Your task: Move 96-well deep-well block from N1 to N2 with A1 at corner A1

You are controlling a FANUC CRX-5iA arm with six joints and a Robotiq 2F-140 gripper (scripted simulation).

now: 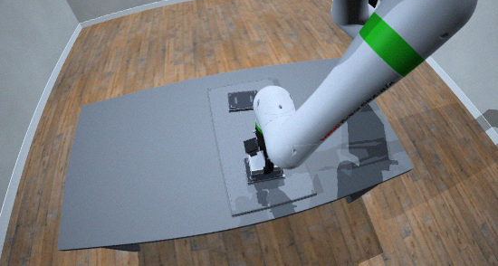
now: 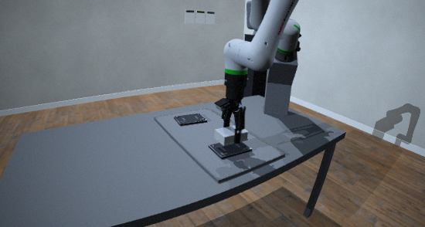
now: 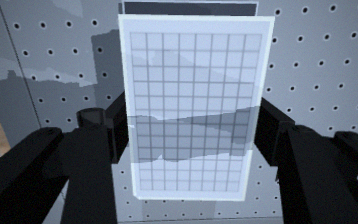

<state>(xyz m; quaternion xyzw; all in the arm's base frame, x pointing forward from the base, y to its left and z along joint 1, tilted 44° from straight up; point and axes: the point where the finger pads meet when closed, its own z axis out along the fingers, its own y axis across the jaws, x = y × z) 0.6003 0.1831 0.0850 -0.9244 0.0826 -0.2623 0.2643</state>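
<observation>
Now: hand 2 cm short of the plate nest, 39 cm to the left of it and 8 cm above it. Round my hand: white 96-well deep-well block: 1 cm below.
</observation>
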